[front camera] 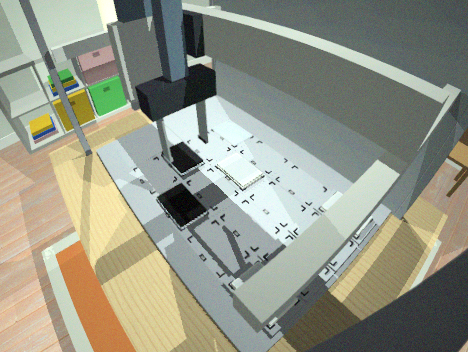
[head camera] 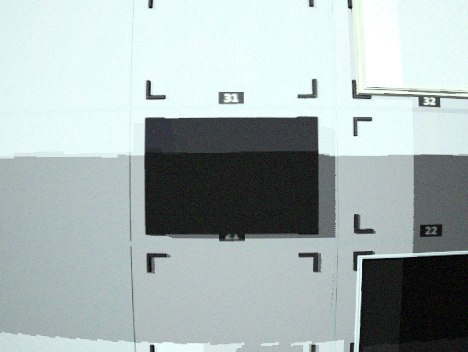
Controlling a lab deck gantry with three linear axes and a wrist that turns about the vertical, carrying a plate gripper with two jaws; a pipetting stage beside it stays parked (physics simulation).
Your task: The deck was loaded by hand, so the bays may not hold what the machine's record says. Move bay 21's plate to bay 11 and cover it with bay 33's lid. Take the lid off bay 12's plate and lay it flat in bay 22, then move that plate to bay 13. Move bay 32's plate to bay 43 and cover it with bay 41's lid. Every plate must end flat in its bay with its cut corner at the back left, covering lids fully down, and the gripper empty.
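Places are measured from the robot's base along level axes (x ahead, y left, z up), in metres.
Pixels of known places: gripper, between the fingertips: [front camera: 186, 148]; robot's base, origin of its link: [front camera: 134, 169].
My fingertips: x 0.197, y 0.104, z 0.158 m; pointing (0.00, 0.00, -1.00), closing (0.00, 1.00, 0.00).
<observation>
For each thing: its middle in the pictures, then the offset to it from my fingertips. "*": a spot on its surface instead.
- white plate, middle of its body: [head camera: 431, 43] [front camera: 239, 169] 0.031 m ahead, 0.153 m left, 0.150 m down
- pale flat rectangle, a spot on its surface: [front camera: 233, 131] * 0.130 m back, 0.265 m left, 0.150 m down
A black-topped plate [front camera: 183, 157] [head camera: 231, 192] lies in bay 21. My gripper [front camera: 186, 152] is open above it, jaws apart, with nothing between them; the jaws do not show in the head view. Another black-topped plate [front camera: 182, 204] [head camera: 417, 305] lies in bay 12; in the head view part of it shows. A white plate [front camera: 240, 170] [head camera: 420, 50] lies in bay 32, partly in the head view. A pale flat rectangle [front camera: 233, 131] lies near bay 41 and looks like a lid. I cannot make out a lid in bay 33 or the cut corners.
The pale beam [front camera: 320, 245] crosses the right part of the deck in the front view and hides some bays. A grey wall [front camera: 310, 95] stands along the back. Corner marks of bays 31 and 11 show in the head view. A shelf with coloured boxes stands behind at the left.
</observation>
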